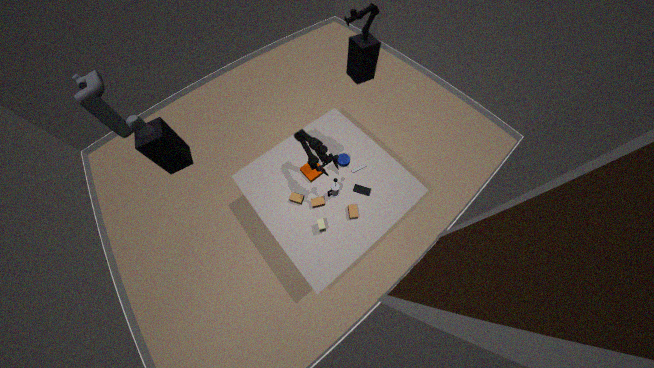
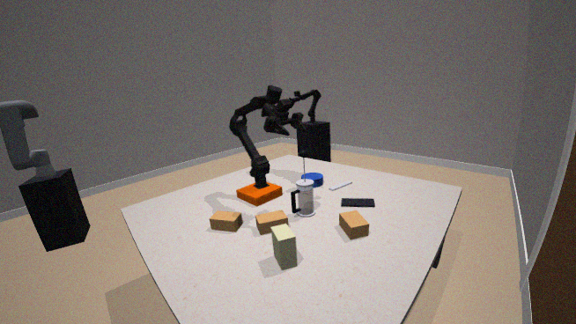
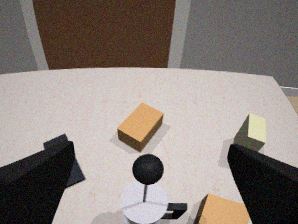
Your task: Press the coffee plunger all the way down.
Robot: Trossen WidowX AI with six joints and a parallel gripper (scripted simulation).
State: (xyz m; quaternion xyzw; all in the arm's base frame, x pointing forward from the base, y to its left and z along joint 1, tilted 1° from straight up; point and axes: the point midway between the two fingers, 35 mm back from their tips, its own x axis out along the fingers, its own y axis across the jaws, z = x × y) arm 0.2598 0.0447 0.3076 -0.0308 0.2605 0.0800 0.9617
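My gripper tip is 3 cm short of the coffee press, 1 cm to the left of it and 21 cm above it. Round my gripper tip: black slab 12 cm ahead, 23 cm to the left, 33 cm below; then pale block 24 cm ahead, 24 cm to the right, 28 cm below.
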